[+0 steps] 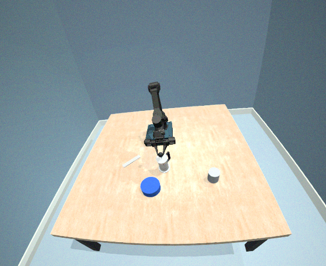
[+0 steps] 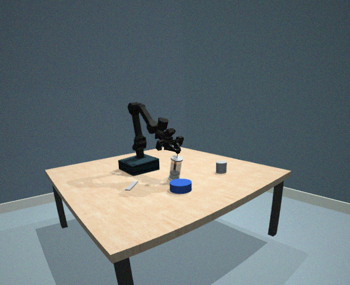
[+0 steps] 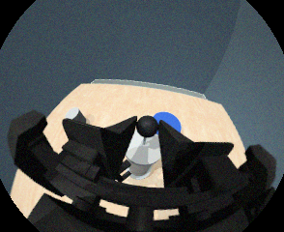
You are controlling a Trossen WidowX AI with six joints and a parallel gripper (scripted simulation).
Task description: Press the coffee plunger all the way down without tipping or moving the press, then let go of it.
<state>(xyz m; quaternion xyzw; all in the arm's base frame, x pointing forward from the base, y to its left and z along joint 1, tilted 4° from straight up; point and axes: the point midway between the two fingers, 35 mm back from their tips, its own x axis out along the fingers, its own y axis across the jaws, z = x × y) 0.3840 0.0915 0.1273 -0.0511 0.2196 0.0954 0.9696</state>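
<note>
The glass coffee press lies 40 mm behind my gripper tip and 90 mm below it. Also, from my gripper tip: blue flat disc (120 mm ahead, 60 mm to the right, 170 mm below); grey cylinder (10 mm behind, 320 mm to the left, 150 mm below).
</note>
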